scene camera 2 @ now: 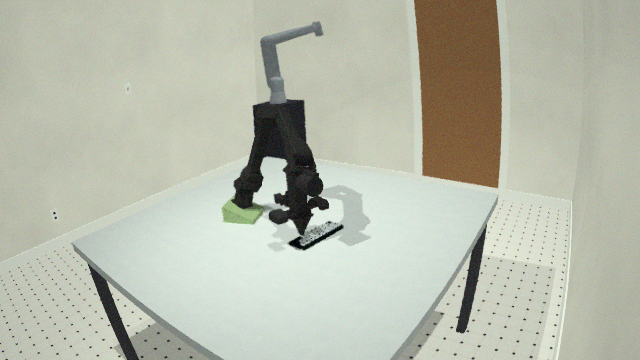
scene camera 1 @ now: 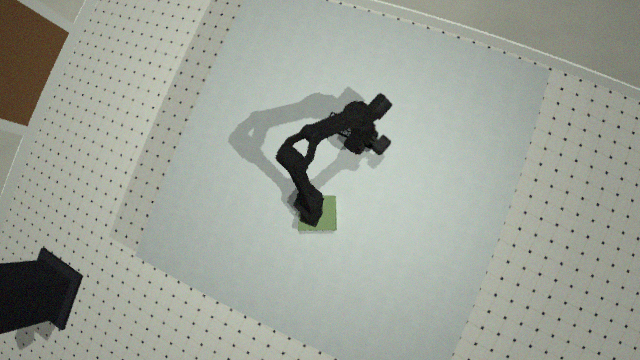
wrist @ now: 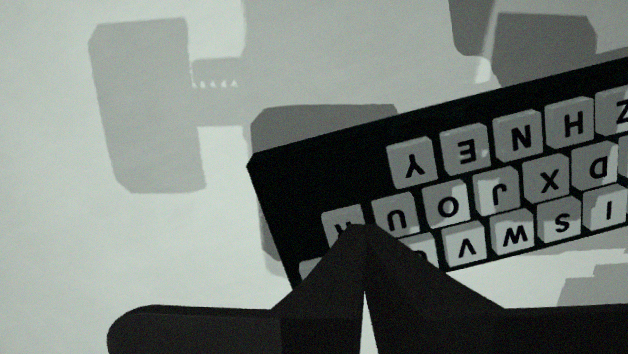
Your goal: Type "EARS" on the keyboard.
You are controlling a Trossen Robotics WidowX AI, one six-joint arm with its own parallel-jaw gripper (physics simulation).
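Places are measured from the arm's base along level axes (x ahead, y left, z up), in metres.
Where they show: gripper, fingertip midpoint: [scene camera 2: 301, 234] [wrist: 361, 237]; arm's base, origin of the base link: [scene camera 2: 241, 203] [scene camera 1: 311, 216].
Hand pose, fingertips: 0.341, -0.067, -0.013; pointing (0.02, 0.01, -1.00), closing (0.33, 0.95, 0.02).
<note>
Things, the pixels of their top centre, and the offset from my fingertips, as dx, dy, dz. Level surfaces: height alone.
- black keyboard, middle of its top: [wrist: 537, 184] [scene camera 2: 316, 232] [scene camera 1: 350, 129] +0.010, +0.064, -0.014
- table, its level: dz -0.032
- R key, middle of its top: [wrist: 345, 231] +0.005, -0.006, -0.014
- E key, middle of its top: [wrist: 468, 151] -0.011, +0.042, -0.014
- S key, middle of its top: [wrist: 562, 222] +0.029, +0.072, -0.014
A black keyboard [scene camera 2: 320, 235] [wrist: 300, 180] with pale letter keys lies on the table [scene camera 1: 425, 225] [scene camera 2: 280, 290]. In scene camera 1 the arm hides it almost wholly. In the wrist view the letters are upside down. My gripper [scene camera 2: 302, 233] [wrist: 361, 237] is shut and empty, pointing down, its tips over the lower right part of the R key [wrist: 341, 216]; whether they touch or press it I cannot tell. The E key [wrist: 466, 151] is in the row above, and the S key [wrist: 561, 222] is in the bottom row to the right. The A key does not show in the wrist view.
The arm's base stands on a green block [scene camera 1: 329, 215] [scene camera 2: 250, 215]. A black pedestal [scene camera 1: 40, 290] [scene camera 2: 296, 120] with a grey arm [scene camera 2: 270, 60] stands behind the table in scene camera 2. A brown door [scene camera 2: 460, 95] is in the wall. Shadows of the arm lie around the keyboard.
</note>
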